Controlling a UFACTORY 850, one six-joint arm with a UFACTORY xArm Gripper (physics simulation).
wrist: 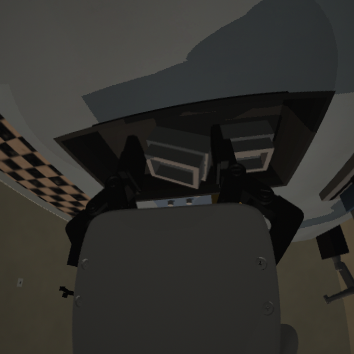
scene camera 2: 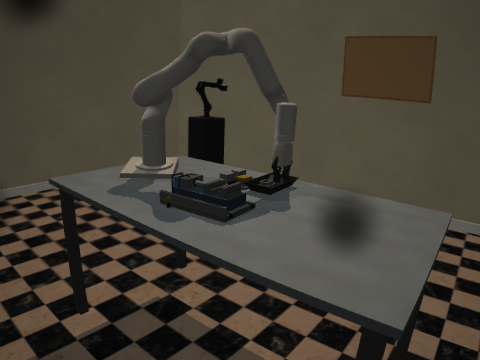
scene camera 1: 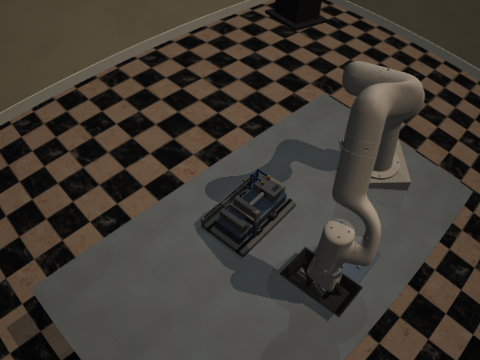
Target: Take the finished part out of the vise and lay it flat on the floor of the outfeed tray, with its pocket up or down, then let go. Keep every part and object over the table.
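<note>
The vise (scene camera 1: pixel 233 220) (scene camera 2: pixel 209 198) stands mid-table; no part shows between its jaws. Two pale grey parts lie in the dark outfeed tray (scene camera 1: pixel 351 298) (scene camera 2: pixel 272 190) (wrist: pixel 301 125). The left one in the wrist view, which I take for the finished part (wrist: pixel 177 149), is turned slightly, with its pocket rim facing mostly up; whether its base is flat is hidden. The other part (wrist: pixel 250 145) is at its right, pocket also facing up. My gripper (scene camera 1: pixel 319 286) (scene camera 2: pixel 281 179) (wrist: pixel 174 141) is down in the tray, its fingers drawn in against the left part's sides. The right finger stands between the parts.
A blue plate with pegs (scene camera 1: pixel 367 267) (wrist: pixel 180 202) lies beside the tray. An amber block (scene camera 2: pixel 244 178) is between vise and tray, near grey blocks (scene camera 2: pixel 232 176). The tray walls rise close around the fingers. The table edge is past the blue plate.
</note>
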